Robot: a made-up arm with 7 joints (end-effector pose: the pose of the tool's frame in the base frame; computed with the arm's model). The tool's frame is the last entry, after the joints. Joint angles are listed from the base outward.
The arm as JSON. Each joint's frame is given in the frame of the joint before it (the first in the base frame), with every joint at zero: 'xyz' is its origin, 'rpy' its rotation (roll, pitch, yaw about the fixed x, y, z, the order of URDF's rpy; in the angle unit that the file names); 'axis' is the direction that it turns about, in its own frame. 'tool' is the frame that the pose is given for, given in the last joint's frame.
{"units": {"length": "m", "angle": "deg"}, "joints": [
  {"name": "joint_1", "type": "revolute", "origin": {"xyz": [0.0, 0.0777, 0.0], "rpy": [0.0, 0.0, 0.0]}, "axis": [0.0, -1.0, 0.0]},
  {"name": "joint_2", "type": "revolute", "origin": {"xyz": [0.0, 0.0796, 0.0], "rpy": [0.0, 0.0, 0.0]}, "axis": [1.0, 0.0, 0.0]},
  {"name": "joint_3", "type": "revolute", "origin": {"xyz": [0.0, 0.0, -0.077], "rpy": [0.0, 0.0, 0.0]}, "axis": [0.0, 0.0, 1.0]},
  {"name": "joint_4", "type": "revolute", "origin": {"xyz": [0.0, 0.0, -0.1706], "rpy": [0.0, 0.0, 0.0]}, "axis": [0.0, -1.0, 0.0]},
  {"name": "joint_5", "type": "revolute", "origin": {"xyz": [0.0, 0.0, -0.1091], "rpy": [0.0, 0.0, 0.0]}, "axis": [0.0, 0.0, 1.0]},
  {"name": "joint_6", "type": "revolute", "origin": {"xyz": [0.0, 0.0, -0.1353], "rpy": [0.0, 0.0, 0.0]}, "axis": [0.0, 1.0, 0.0]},
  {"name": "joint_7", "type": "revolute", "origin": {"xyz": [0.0, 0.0, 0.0], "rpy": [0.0, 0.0, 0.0]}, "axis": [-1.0, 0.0, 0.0]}
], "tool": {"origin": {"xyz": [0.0, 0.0, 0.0], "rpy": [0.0, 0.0, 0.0]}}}
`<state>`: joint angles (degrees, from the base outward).
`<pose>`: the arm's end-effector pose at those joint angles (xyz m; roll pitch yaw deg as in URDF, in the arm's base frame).
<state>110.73 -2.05 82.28 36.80 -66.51 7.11 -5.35</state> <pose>0.4122 0.2864 0.1770 -114.34 -57.90 149.48</pose>
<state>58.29 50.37 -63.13 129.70 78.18 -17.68 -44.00</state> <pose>0.2042 0.1208 -0.0263 -131.03 -58.79 102.22</pose>
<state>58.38 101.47 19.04 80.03 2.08 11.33 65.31</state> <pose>0.0047 0.4258 0.2643 102.40 -15.28 -77.75</pose>
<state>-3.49 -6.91 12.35 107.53 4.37 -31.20 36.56</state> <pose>0.2164 0.1859 -0.1922 158.04 -45.10 -178.61</pose>
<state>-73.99 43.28 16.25 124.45 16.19 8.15 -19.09</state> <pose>0.0140 0.2733 -0.1973 38.56 -41.60 -40.46</pose>
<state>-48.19 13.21 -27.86 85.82 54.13 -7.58 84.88</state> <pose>-0.0683 0.1071 -0.3502 -124.01 -16.01 38.42</pose>
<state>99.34 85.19 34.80 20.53 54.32 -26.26 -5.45</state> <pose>-0.0201 0.6362 0.0680 -94.09 15.95 -146.58</pose>
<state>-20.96 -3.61 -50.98 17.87 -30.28 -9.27 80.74</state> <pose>-0.1260 0.0689 -0.4610 -94.28 -23.99 -73.77</pose>
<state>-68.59 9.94 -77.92 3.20 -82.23 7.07 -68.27</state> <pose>-0.4519 0.2290 -0.1803 31.54 -53.57 -147.57</pose>
